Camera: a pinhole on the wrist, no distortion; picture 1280 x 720 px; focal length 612.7 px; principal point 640.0 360.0 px. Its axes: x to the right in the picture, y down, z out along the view. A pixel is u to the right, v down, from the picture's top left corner.
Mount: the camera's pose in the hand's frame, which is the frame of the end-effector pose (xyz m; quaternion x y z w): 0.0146 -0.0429 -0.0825 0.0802 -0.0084 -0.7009 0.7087
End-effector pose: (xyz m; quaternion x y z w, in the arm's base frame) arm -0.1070 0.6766 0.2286 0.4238 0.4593 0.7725 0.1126
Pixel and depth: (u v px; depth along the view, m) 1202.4 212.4 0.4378
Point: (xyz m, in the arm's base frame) 0.0970 1.0505 -0.1751
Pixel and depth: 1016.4 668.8 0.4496
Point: -0.0265 1.2053 0.1199
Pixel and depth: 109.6 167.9 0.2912
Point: 0.1689 0.6471 0.3553
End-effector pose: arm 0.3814 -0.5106 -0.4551 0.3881 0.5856 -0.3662 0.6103
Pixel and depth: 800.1 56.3 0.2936
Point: 0.3168 -0.7400 -0.2947
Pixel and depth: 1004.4 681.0 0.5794
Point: 0.2054 -1.1444 -0.7180
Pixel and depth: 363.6 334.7 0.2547
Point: 0.4981 -0.6529 -0.4213
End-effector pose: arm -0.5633 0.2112 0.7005 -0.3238 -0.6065 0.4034 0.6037
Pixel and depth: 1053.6 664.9 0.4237
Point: -0.8705 0.1615 1.1270
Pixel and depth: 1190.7 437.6 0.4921
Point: -0.8787 -0.0523 1.2003
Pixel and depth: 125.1 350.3 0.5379
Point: -1.0819 0.2660 0.3852
